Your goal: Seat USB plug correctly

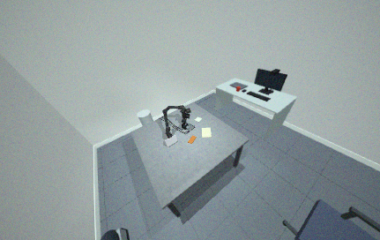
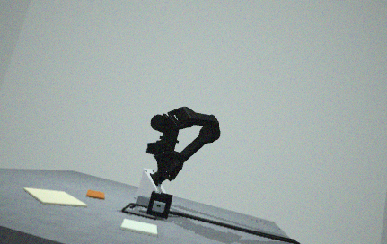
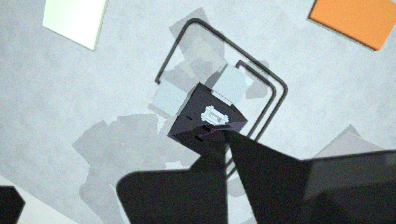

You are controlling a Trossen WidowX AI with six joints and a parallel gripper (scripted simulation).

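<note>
The USB socket is 70 mm below my gripper tip and 10 mm to the left of it. The rest, counted from my gripper tip: pale card: 260 mm ahead, 130 mm below, 70 mm to the left; then orange card: 260 mm to the right, 130 mm below, 40 mm behind; then cream pad: 260 mm to the right, 200 mm ahead, 130 mm below.
</note>
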